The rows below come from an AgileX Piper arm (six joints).
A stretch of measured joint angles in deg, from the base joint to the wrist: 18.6 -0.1 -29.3 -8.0 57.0 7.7; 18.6 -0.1 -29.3 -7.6 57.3 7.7; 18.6 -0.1 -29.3 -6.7 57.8 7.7; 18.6 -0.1 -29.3 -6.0 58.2 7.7; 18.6 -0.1 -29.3 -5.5 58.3 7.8; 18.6 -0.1 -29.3 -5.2 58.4 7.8; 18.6 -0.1 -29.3 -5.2 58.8 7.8; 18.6 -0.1 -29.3 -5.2 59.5 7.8; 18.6 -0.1 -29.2 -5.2 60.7 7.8; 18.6 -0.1 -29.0 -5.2 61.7 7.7
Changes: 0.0 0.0 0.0 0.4 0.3 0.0; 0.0 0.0 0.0 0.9 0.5 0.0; 0.0 0.0 0.0 0.7 0.4 0.0; 0.0 0.0 0.0 0.5 0.1 0.1; 0.0 0.0 0.0 0.3 0.1 0.0; 0.0 0.0 0.0 0.0 0.4 0.0; 0.0 0.0 0.0 0.0 0.7 0.0; 0.0 0.0 0.1 0.0 1.2 0.0; 0.0 0.0 0.2 0.0 1.0 -0.1
